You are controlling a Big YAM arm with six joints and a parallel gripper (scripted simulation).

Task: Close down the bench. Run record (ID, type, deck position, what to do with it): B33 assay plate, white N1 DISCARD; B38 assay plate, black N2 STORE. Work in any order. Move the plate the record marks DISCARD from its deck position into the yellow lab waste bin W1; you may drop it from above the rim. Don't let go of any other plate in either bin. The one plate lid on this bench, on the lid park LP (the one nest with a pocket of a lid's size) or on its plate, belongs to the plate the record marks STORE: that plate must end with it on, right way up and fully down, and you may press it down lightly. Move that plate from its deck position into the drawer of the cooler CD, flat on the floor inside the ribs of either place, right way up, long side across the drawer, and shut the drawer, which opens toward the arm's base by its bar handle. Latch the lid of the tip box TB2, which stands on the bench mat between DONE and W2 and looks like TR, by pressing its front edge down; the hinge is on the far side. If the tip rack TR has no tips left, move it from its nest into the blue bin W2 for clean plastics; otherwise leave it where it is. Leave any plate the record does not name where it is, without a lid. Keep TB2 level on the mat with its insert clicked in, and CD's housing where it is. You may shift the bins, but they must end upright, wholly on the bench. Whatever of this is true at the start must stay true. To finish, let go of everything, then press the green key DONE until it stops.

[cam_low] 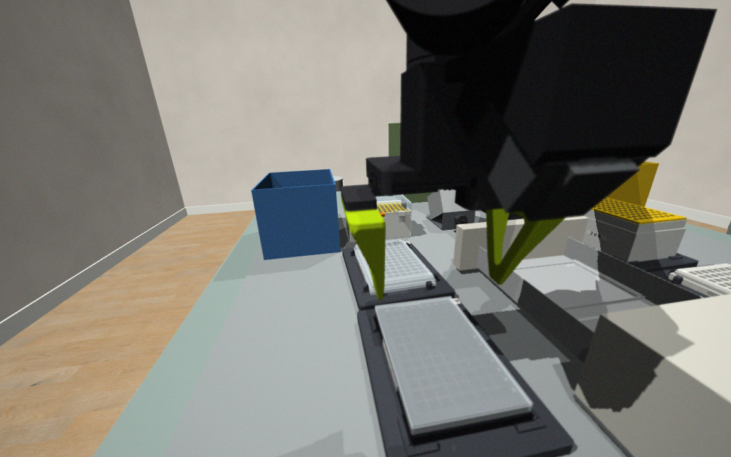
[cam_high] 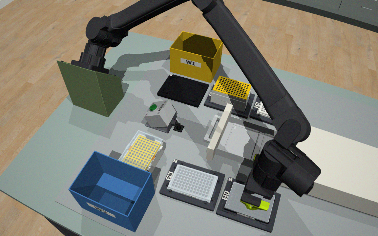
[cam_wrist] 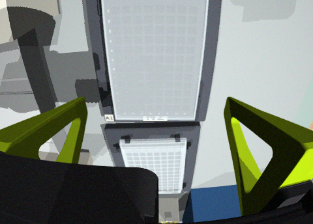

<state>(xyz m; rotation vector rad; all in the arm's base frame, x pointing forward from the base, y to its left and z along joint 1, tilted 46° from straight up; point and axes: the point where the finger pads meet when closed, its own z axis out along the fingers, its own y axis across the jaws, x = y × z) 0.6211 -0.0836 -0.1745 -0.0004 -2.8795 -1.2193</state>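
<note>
Right now my hand is 70 mm above the plate lid. Round my hand: nest N2: 90 mm below; clear plate: 170 mm behind, 70 mm below; black plate: 70 mm below.
</note>
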